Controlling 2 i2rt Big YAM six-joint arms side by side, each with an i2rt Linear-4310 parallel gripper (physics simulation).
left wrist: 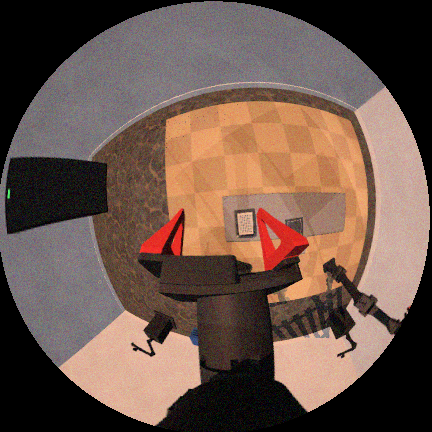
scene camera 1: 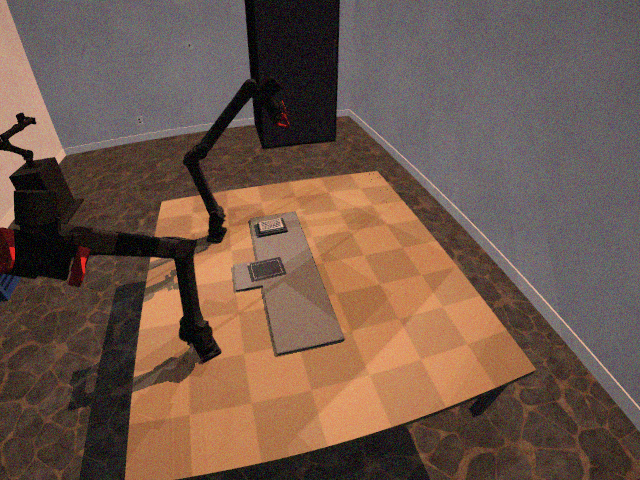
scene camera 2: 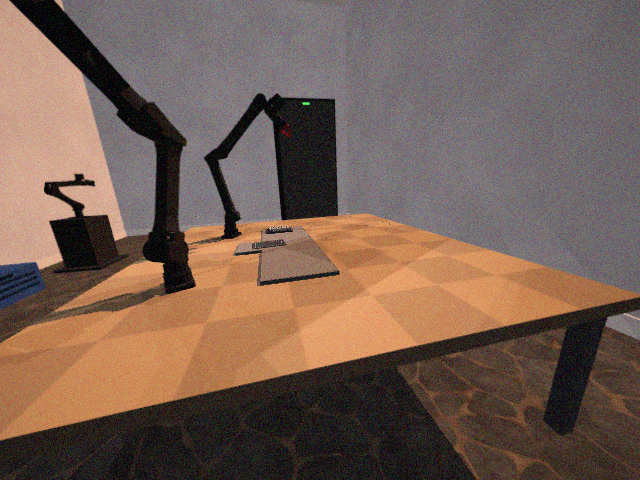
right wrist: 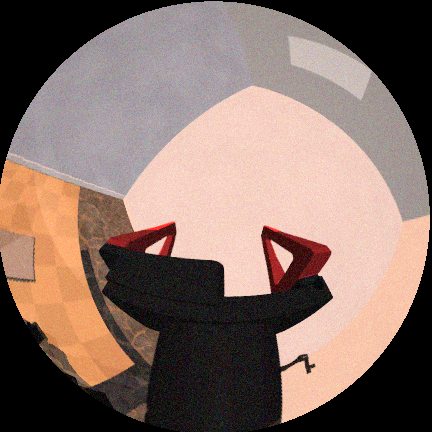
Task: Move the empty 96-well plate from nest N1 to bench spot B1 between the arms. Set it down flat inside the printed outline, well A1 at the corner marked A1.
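Where they show: left gripper, fingertip midpoint: [left wrist: 221, 211] [scene camera 1: 287, 121] [scene camera 2: 291, 137]; right gripper, fingertip midpoint: [scene camera 1: 49, 271] [right wrist: 218, 228]; left arm's base, link origin: [left wrist: 241, 266] [scene camera 1: 217, 235] [scene camera 2: 231, 236]; right arm's base, link origin: [left wrist: 328, 264] [scene camera 1: 206, 347] [scene camera 2: 180, 284].
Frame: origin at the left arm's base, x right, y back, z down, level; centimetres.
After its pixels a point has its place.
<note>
The white 96-well plate [scene camera 1: 271, 224] {y -30.2, x -7.9, z -3.8 cm} [scene camera 2: 279, 227] {y -30.5, x -6.9, z -3.8 cm} [left wrist: 245, 223] {y -30.0, x -7.5, z -3.8 cm} sits in dark nest N1 at the far end of the grey board [scene camera 1: 305, 310] {y -55.8, x 48.2, z -1.3 cm} [scene camera 2: 297, 266] {y -56.8, x 57.0, z -1.3 cm} [left wrist: 325, 210] {y -54.0, x 44.7, z -1.3 cm}. Spot B1 [scene camera 1: 266, 269] {y -34.1, x 25.1, z -1.4 cm} [scene camera 2: 268, 244] {y -34.4, x 26.1, z -1.5 cm} [left wrist: 294, 225] {y -37.5, x 23.4, z -1.5 cm}, a dark rectangle with a printed outline, is bare; its A1 mark is too small to read. My left gripper [scene camera 1: 285, 114] {y -40.8, x -15.7, z -60.2 cm} [scene camera 2: 286, 130] {y -40.8, x -15.7, z -60.2 cm} [left wrist: 221, 211] {y -40.8, x -15.7, z -60.2 cm} is open and empty, high above the table's far end. In the left wrist view the plate shows beside the right-hand finger, well below it. My right gripper [scene camera 1: 41, 274] {y -29.0, x 112.7, z -85.1 cm} [right wrist: 218, 228] {y -29.0, x 112.7, z -85.1 cm} is open and empty, off the table at the picture's left.
The checkered table [scene camera 1: 413, 330] {y -101.8, x 54.7, z 0.0 cm} [scene camera 2: 361, 315] {y -79.5, x 86.4, z 0.0 cm} [left wrist: 200, 175] {y -50.5, x -42.1, z 0.0 cm} carries the board and both arm bases. A black cabinet [scene camera 1: 297, 77] [scene camera 2: 310, 160] [left wrist: 60, 192] stands beyond the far edge. A box with a small arm [scene camera 2: 85, 240] stands on the floor at the left.
</note>
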